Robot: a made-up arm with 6 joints.
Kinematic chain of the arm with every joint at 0, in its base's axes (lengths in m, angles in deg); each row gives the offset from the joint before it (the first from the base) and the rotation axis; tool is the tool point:
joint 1: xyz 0 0 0.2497 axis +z
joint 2: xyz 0 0 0 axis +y
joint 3: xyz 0 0 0.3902 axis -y
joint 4: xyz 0 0 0 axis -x
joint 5: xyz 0.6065 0 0 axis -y
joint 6: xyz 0 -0.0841 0 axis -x
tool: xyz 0 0 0
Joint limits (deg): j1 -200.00..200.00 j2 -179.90..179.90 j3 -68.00..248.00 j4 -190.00..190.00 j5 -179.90..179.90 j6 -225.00..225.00
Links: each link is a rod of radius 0.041 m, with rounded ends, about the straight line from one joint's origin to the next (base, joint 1, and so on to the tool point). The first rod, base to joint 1, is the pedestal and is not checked.
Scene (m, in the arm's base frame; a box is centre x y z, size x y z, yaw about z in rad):
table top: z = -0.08
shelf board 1: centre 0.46 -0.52 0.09 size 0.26 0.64 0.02 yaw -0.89
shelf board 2: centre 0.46 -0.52 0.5 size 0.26 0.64 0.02 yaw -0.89
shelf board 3: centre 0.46 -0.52 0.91 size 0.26 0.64 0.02 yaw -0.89
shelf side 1: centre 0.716 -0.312 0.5 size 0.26 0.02 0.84 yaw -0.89
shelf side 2: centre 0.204 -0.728 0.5 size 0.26 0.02 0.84 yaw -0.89
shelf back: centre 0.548 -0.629 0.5 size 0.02 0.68 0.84 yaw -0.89
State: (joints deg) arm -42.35 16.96 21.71 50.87 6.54 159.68
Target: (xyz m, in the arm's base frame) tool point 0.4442 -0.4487 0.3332
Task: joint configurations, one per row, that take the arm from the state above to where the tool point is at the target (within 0.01 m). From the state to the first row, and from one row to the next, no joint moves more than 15 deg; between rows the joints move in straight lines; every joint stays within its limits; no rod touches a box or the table.
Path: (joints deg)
1: -40.55 5.26 10.90 50.29 6.54 159.68
2: -38.76 -6.44 0.08 49.71 6.54 159.68
3: -36.96 -18.15 -10.73 49.13 6.54 159.68
4: -35.16 -29.85 -21.54 48.55 6.54 159.68
5: -35.24 -21.67 -34.87 47.08 6.54 159.68
6: -35.31 -13.48 -48.19 45.60 6.54 159.68
7: -37.71 0.32 -34.40 46.43 6.54 159.68
8: -40.10 14.13 -20.62 47.25 6.54 159.68

